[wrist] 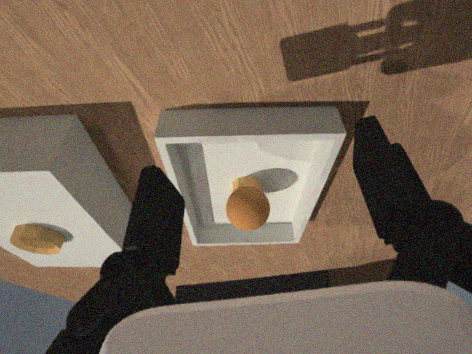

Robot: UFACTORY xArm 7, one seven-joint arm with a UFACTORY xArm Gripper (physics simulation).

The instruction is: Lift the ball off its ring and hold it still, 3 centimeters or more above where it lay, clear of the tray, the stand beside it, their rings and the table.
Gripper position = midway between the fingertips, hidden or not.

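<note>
There's my gripper [257, 163] here, and along with it I can see a stand [70, 211], a white tray [286, 152] and an orange ball [247, 208].
</note>
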